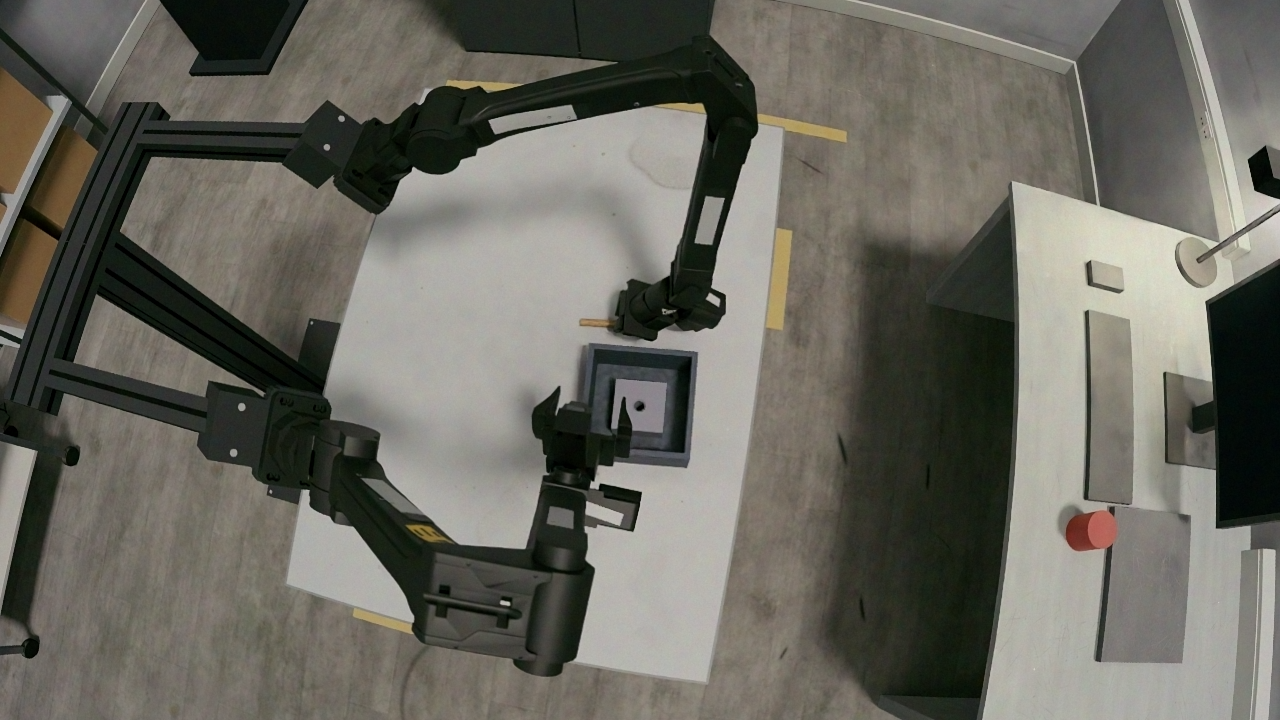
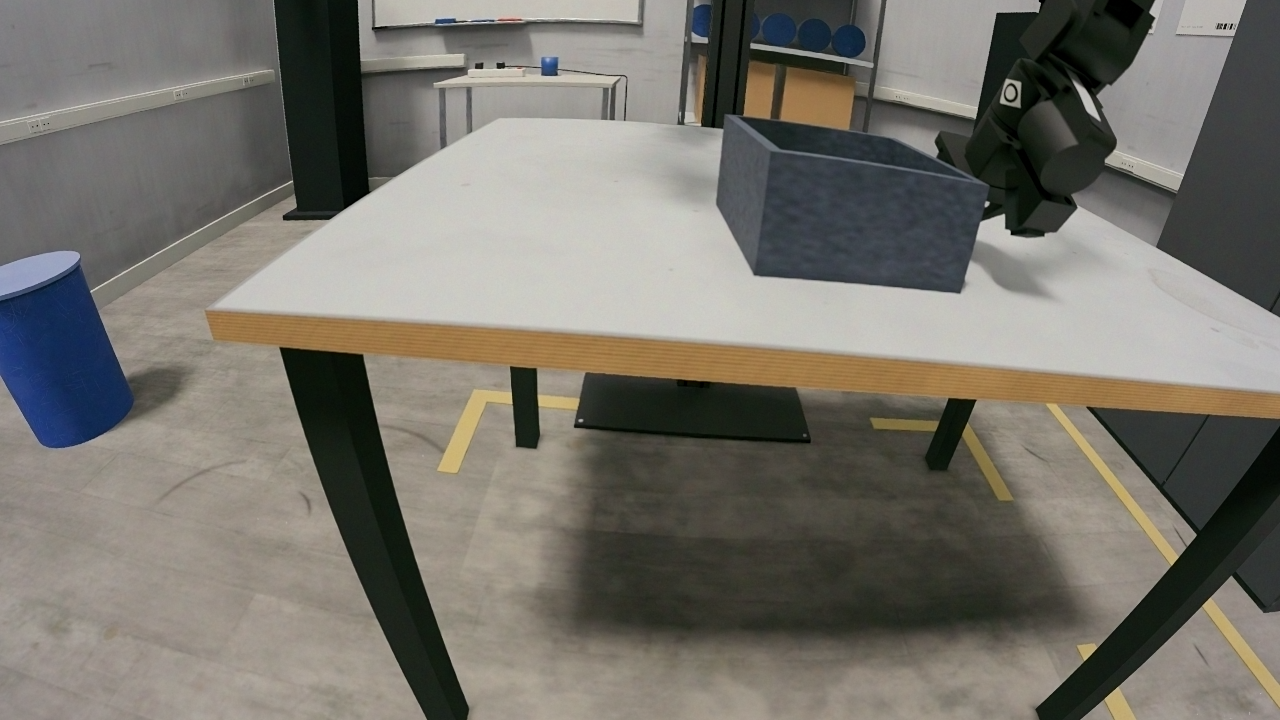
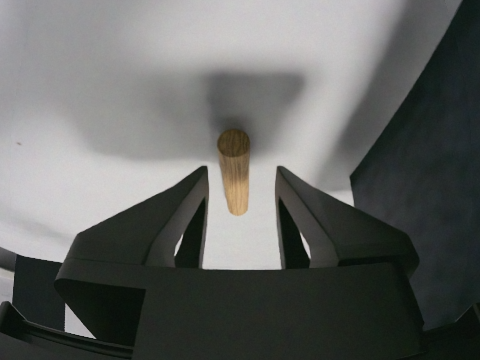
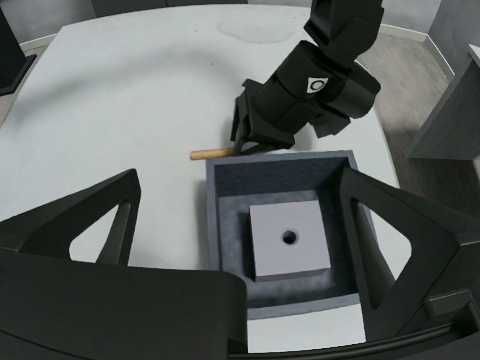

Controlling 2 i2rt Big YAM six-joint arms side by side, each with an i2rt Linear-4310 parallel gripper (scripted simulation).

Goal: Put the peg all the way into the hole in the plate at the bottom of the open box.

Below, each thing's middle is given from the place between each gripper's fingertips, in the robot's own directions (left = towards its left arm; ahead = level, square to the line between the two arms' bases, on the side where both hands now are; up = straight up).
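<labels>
The wooden peg (image 3: 234, 146) is 210 mm to the left of my right gripper, 40 mm behind it and 280 mm below it. As for the dark box (image 2: 809, 211), my right gripper (image 1: 591, 393) is 60 mm short of it, 50 mm to the right of it and 260 mm above it.
Counted from my left hand, the wooden peg is 20 mm below and 30 mm behind, and going by their middles it is the nearest to my left hand of the things named here. The dark box is 160 mm to the right of my left hand and 60 mm ahead of it. By its middle, the dark box is nearer to my left hand than to my right gripper.
</labels>
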